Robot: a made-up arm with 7 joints. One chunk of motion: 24 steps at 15 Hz.
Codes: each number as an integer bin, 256 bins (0 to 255) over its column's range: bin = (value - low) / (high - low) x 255, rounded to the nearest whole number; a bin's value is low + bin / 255 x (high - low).
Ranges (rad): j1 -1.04..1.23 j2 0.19..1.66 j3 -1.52..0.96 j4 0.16..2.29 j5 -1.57..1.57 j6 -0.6..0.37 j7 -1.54..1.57
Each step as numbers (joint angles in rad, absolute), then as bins.
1 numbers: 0.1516 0.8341 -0.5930 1.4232 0.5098 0.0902 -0.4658
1 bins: 134 112 95 151 169 181 88
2 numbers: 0.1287 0.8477 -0.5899 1.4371 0.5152 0.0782 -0.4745
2 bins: 131 114 96 153 169 178 87
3 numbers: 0.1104 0.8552 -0.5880 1.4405 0.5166 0.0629 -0.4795
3 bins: 129 115 96 153 169 174 87
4 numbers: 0.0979 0.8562 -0.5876 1.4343 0.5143 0.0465 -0.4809
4 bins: 128 116 96 153 169 170 87
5 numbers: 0.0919 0.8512 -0.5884 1.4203 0.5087 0.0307 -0.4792
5 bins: 127 115 96 151 169 166 87
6 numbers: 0.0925 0.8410 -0.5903 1.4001 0.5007 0.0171 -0.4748
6 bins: 127 113 96 148 168 162 87
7 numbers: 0.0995 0.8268 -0.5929 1.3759 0.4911 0.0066 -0.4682
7 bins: 128 110 95 146 167 159 88
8 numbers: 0.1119 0.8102 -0.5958 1.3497 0.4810 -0.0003 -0.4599
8 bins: 129 108 95 142 167 158 89
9 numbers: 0.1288 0.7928 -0.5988 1.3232 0.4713 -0.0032 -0.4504
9 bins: 131 105 95 139 166 157 89
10 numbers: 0.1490 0.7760 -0.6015 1.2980 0.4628 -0.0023 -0.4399
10 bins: 134 102 94 136 165 157 90
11 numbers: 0.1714 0.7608 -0.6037 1.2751 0.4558 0.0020 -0.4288
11 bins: 136 99 94 133 165 158 91
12 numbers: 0.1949 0.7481 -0.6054 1.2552 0.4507 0.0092 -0.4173
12 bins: 139 97 94 131 164 160 92
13 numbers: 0.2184 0.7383 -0.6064 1.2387 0.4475 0.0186 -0.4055
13 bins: 141 95 94 129 164 163 93
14 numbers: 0.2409 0.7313 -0.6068 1.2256 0.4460 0.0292 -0.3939
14 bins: 144 94 94 128 164 165 94
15 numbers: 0.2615 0.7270 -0.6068 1.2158 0.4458 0.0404 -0.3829
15 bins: 146 93 94 126 164 168 95
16 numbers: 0.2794 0.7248 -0.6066 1.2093 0.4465 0.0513 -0.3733
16 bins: 148 93 94 126 164 171 96
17 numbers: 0.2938 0.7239 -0.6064 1.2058 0.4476 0.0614 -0.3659
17 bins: 150 93 94 125 164 174 96
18 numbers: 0.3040 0.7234 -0.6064 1.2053 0.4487 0.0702 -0.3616
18 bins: 151 93 94 125 164 176 97
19 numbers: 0.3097 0.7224 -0.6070 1.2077 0.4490 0.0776 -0.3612
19 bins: 152 92 94 125 164 178 97
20 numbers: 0.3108 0.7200 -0.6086 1.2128 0.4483 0.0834 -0.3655
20 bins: 152 92 94 126 164 180 96
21 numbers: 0.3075 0.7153 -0.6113 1.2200 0.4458 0.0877 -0.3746
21 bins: 151 91 93 127 164 181 96
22 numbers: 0.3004 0.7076 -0.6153 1.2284 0.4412 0.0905 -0.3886
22 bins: 151 90 93 128 163 182 94
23 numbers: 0.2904 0.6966 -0.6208 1.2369 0.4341 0.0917 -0.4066
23 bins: 149 88 92 129 163 182 93
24 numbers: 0.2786 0.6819 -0.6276 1.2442 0.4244 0.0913 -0.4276
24 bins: 148 85 92 130 162 182 91
